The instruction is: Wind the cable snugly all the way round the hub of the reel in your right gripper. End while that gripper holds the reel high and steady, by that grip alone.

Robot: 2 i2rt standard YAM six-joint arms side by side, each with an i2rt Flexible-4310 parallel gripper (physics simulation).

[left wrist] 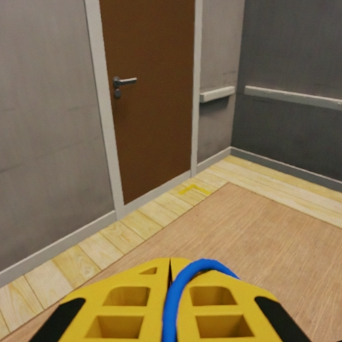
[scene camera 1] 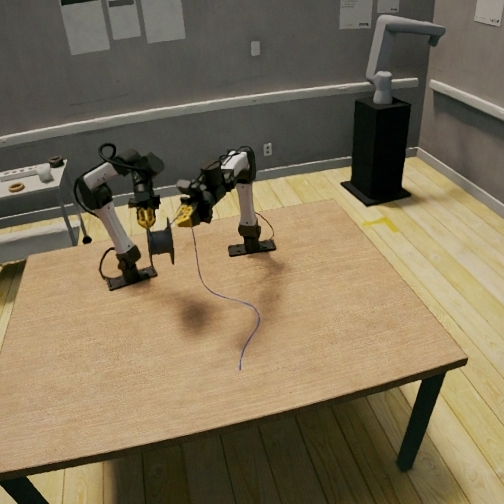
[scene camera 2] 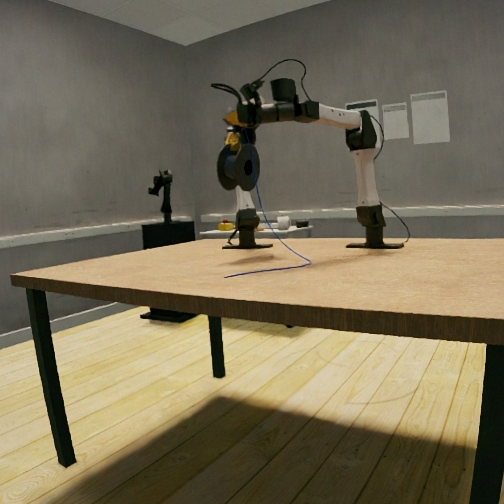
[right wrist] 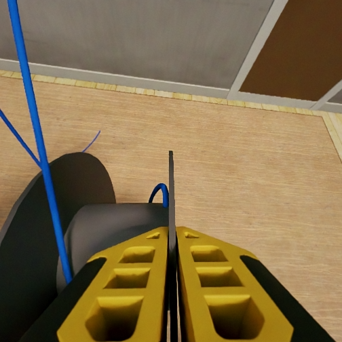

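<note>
The dark reel (scene camera 1: pixel 161 242) (scene camera 2: pixel 241 177) (right wrist: pixel 30 240) hangs high above the table. My right gripper (scene camera 1: pixel 147 227) (scene camera 2: pixel 232 145) (right wrist: pixel 172 234) is shut on the rim of one flange. A short blue loop stands out of the hub by that flange in the right wrist view. My left gripper (scene camera 1: pixel 184 224) (scene camera 2: pixel 227 119) (left wrist: pixel 170 269) is shut on the blue cable (scene camera 1: pixel 227 298) (scene camera 2: pixel 272 231) (left wrist: pixel 172 305) (right wrist: pixel 37 120), beside and a little above the reel. One strand runs down past the far flange to the hub's near side; another hangs to the table. The hub's underside is hidden.
The cable's free part curves over the wooden table (scene camera 1: pixel 350 320) (scene camera 2: pixel 400 280), its loose end towards the front in scene camera 1. Both arm bases stand along the table's back. A side table (scene camera 1: pixel 35 187) and a black pedestal (scene camera 1: pixel 381 150) with a grey arm stand beyond it.
</note>
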